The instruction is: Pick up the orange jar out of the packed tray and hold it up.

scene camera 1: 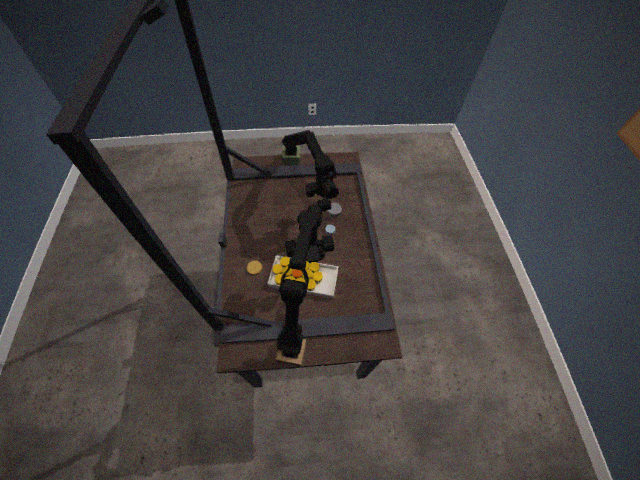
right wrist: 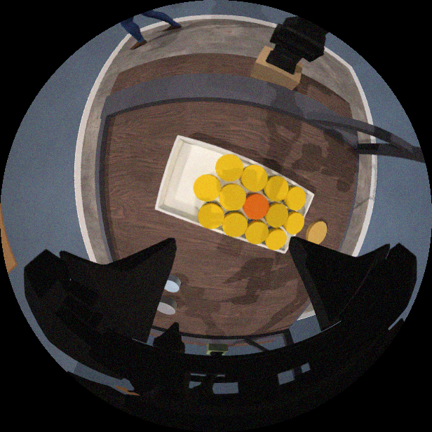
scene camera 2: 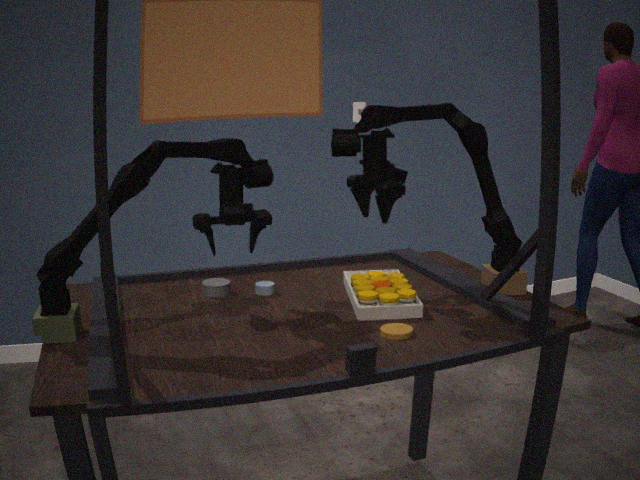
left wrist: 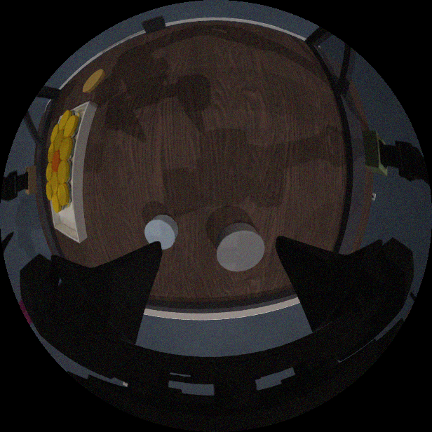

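Pixels of known places: left gripper, fingertip midpoint: [scene camera 2: 232, 254]; right gripper, fingertip midpoint: [scene camera 2: 375, 220]; left arm's base, link origin: [scene camera 1: 291, 151] [scene camera 2: 55, 310]; right arm's base, link origin: [scene camera 1: 291, 349].
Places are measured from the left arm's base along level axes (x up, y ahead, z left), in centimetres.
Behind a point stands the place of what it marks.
Observation:
The orange jar [scene camera 1: 297, 273] @(x -0.9, y 78.3, z 7.2 cm) [scene camera 2: 382, 284] @(x -1.0, y 77.5, z 6.6 cm) [left wrist: 56, 161] [right wrist: 256, 206] stands among several yellow-lidded jars in the white tray [scene camera 1: 328, 280] @(x -5.4, y 79.5, z 21.4 cm) [scene camera 2: 390, 311] @(x -3.8, y 75.4, z -4.8 cm) [right wrist: 192, 162]; its lid shows and its sides are hidden by neighbours. One end of the tray holds no jars, at the left in the right wrist view. My right gripper [scene camera 2: 375, 219] @(x 13.5, y 77.5, z 12.7 cm) [right wrist: 235, 244] is open and empty, pointing down high above the tray area. In the right wrist view the orange lid lies above the line of its fingertips. My left gripper [scene camera 2: 232, 253] @(x 5.9, y 43.4, z 18.4 cm) [left wrist: 219, 245] is open and empty, above the grey and pale blue cylinders.
A grey cylinder [scene camera 1: 334, 208] @(x -2.8, y 39.4, z 24.7 cm) [scene camera 2: 216, 287] @(x -3.1, y 39.1, z 21.1 cm) [left wrist: 240, 250] and a smaller pale blue one [scene camera 1: 330, 228] @(x -3.3, y 51.7, z 22.5 cm) [scene camera 2: 264, 288] @(x -3.9, y 51.2, z 20.1 cm) [left wrist: 161, 232] stand apart from the tray. A flat tan disc [scene camera 1: 254, 267] @(x -4.5, y 73.9, z -13.3 cm) [scene camera 2: 396, 331] @(x -4.6, y 73.1, z -15.0 cm) [right wrist: 316, 232] lies near the tray. Dark frame posts [scene camera 2: 549, 155] @(x 33.2, y 102.0, z -26.3 cm) rise at the table's edges.

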